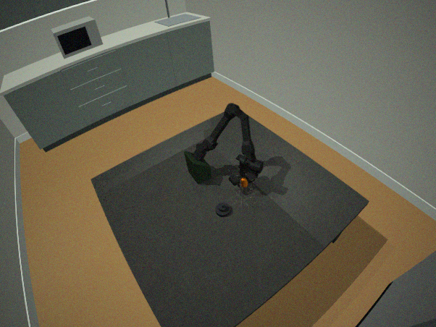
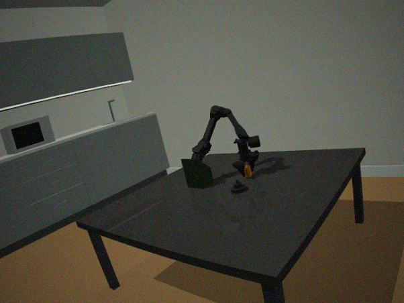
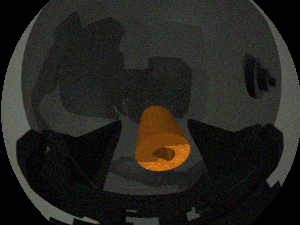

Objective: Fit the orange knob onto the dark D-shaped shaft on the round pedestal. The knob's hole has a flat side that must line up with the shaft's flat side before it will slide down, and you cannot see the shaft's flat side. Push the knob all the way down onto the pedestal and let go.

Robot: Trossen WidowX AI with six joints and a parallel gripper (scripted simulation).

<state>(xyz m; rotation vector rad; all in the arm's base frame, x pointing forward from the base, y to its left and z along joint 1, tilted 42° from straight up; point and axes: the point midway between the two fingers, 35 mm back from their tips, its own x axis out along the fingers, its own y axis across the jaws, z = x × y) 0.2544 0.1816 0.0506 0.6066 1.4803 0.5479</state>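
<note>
Now: the dark round pedestal 21 cm to the right of my gripper tip, 8 cm ahead of it and 2 cm above it. From my gripper tip the other things lie so: orange knob 2 cm above.
</note>
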